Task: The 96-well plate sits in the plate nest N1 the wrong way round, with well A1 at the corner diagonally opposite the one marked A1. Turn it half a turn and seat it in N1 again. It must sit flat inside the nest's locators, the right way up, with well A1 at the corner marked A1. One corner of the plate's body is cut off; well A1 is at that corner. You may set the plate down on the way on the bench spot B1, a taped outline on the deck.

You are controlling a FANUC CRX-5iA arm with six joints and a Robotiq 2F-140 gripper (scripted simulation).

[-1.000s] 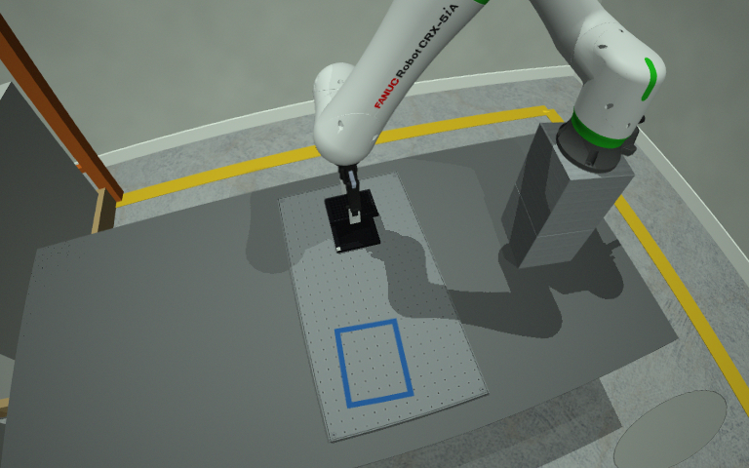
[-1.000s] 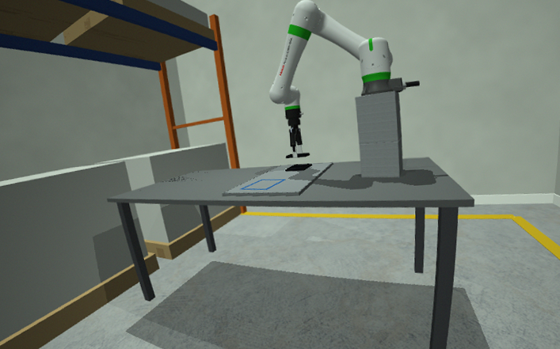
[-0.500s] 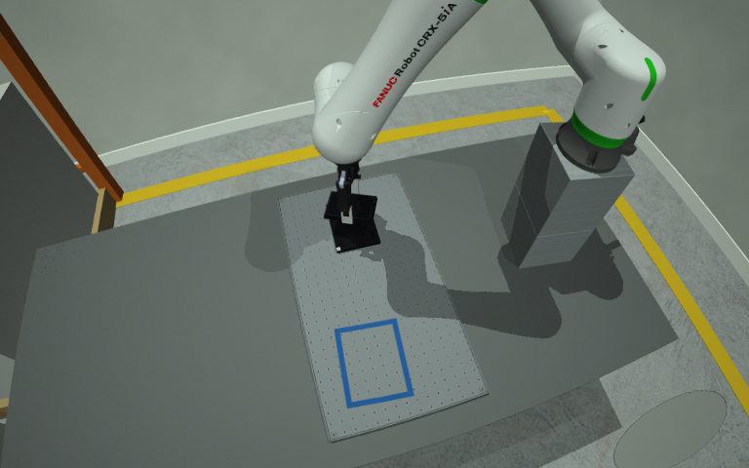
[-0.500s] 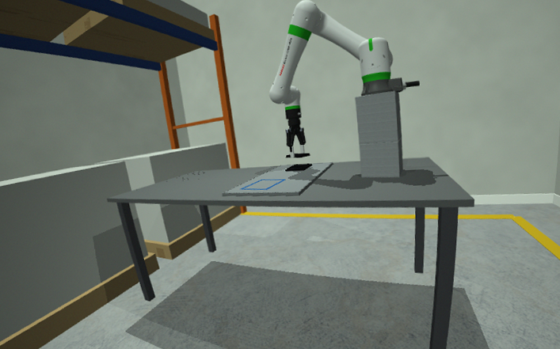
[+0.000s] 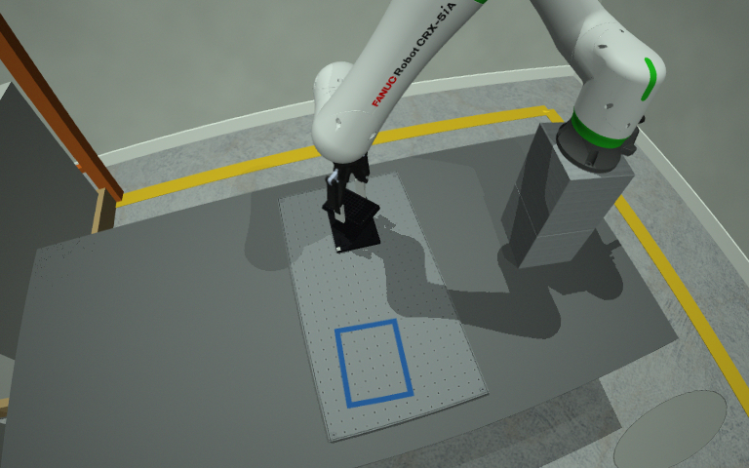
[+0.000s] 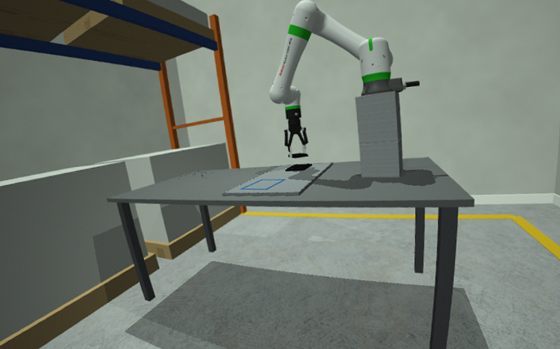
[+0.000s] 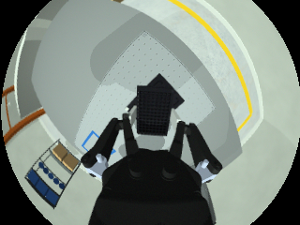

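Right now the black 96-well plate is 2 cm below my hand. Also, from my hand: black plate nest N1 (10 cm below); then white A1 mark (9 cm below, 7 cm to the left, 6 cm ahead).
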